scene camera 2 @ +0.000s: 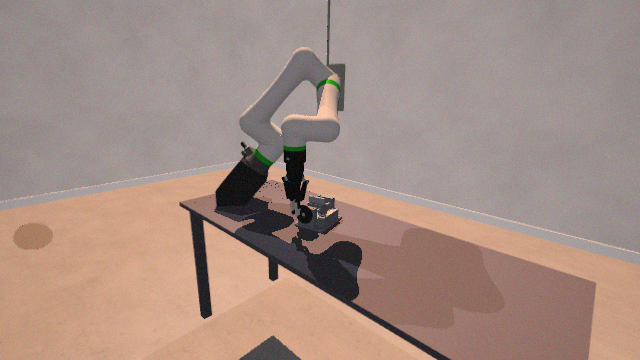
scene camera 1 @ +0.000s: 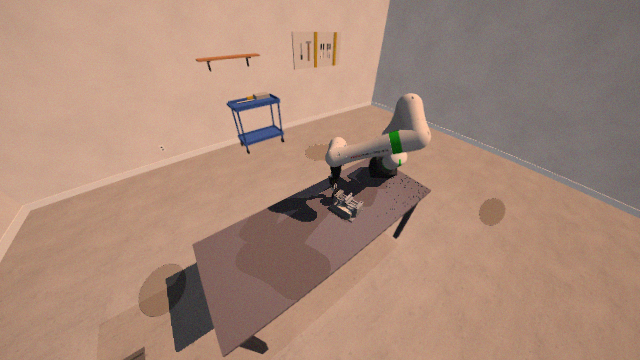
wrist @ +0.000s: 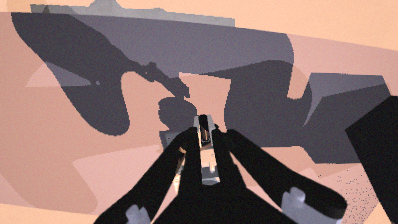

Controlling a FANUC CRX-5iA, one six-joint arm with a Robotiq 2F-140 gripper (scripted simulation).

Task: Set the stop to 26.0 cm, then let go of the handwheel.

Labels:
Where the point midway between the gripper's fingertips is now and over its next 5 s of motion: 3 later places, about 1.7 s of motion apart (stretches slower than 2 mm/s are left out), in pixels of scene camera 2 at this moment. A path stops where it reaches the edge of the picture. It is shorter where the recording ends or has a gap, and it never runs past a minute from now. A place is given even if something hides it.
My gripper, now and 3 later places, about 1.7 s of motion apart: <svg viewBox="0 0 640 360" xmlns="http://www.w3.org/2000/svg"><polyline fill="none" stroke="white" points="295,215 294,216 309,191 300,197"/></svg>

